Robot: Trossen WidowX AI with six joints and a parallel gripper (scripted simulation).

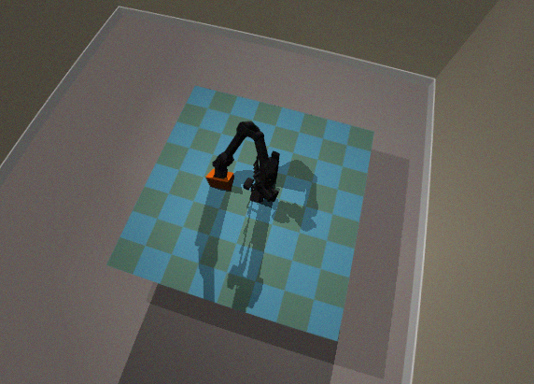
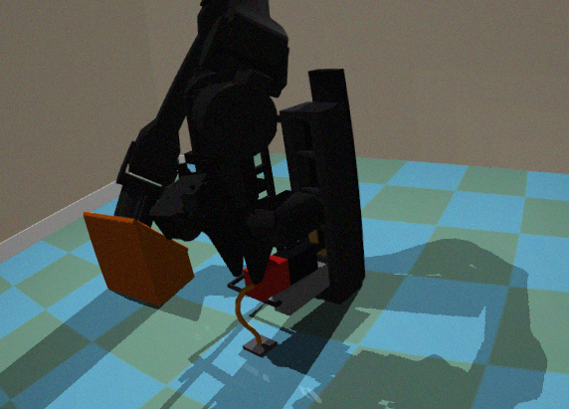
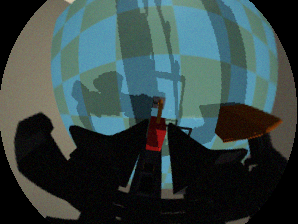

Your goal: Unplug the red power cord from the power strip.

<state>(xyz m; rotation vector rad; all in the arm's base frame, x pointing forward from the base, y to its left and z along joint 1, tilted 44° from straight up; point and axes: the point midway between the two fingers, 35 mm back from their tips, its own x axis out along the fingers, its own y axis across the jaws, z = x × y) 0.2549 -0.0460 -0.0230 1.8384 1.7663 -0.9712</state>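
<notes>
The red plug lies 5 cm to the left of my gripper tip, 1 cm below it and 1 cm ahead of it. Round my gripper tip: dark plate 9 cm below, 1 cm to the right.
</notes>
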